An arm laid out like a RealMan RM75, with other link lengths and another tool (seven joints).
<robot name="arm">
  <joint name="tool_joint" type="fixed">
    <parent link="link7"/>
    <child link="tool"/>
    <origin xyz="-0.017 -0.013 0.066" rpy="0 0.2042 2.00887"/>
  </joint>
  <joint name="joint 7" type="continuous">
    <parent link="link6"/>
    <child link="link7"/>
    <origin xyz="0 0 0.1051" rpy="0 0 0"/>
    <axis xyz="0 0 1"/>
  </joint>
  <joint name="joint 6" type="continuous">
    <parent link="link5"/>
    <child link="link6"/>
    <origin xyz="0 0 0" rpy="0 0 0"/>
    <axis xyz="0 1 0"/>
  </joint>
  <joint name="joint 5" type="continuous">
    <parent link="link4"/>
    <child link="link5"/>
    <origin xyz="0 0 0.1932" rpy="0 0 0"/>
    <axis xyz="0 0 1"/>
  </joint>
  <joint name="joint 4" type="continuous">
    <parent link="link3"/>
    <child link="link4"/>
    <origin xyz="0 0 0" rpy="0 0 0"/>
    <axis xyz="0 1 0"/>
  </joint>
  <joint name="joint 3" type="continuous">
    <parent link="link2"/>
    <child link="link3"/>
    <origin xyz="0 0 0.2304" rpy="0 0 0"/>
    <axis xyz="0 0 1"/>
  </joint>
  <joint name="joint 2" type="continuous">
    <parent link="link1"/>
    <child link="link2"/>
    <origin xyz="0 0 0" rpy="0 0 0"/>
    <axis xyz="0 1 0"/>
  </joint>
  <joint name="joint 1" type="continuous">
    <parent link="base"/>
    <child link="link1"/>
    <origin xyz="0 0 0.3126" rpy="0 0 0"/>
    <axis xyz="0 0 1"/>
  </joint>
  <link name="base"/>
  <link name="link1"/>
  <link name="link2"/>
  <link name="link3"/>
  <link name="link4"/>
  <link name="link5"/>
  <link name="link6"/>
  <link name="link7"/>
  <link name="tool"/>
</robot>
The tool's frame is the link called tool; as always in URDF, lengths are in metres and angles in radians. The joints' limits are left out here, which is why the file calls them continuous.
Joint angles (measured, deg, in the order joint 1, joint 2, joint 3, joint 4, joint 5, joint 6, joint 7), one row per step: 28.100, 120.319, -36.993, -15.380, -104.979, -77.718, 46.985; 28.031, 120.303, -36.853, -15.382, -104.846, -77.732, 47.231; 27.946, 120.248, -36.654, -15.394, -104.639, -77.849, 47.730; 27.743, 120.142, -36.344, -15.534, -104.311, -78.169, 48.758; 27.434, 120.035, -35.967, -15.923, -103.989, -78.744, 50.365; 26.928, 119.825, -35.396, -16.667, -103.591, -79.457, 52.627; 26.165, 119.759, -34.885, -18.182, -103.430, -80.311, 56.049; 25.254, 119.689, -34.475, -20.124, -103.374, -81.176, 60.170; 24.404, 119.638, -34.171, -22.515, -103.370, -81.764, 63.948; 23.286, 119.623, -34.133, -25.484, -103.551, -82.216, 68.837
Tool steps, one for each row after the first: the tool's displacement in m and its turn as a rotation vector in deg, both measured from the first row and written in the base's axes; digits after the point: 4 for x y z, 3 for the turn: 0.0005, 0.0003, 0.0007, 0.110, 0.254, -0.356; 0.0010, 0.0008, 0.0021, 0.210, 0.738, -0.898; 0.0021, 0.0014, 0.0047, 0.314, 1.638, -1.842; 0.0032, 0.0020, 0.0084, 0.304, 2.902, -3.046; 0.0058, 0.0031, 0.0145, 0.457, 4.443, -4.736; 0.0091, 0.0039, 0.0215, 0.259, 6.213, -6.911; 0.0132, 0.0044, 0.0293, -0.145, 8.008, -9.400; 0.0172, 0.0059, 0.0380, -0.172, 9.128, -11.441; 0.0227, 0.0067, 0.0471, -0.596, 10.241, -14.185
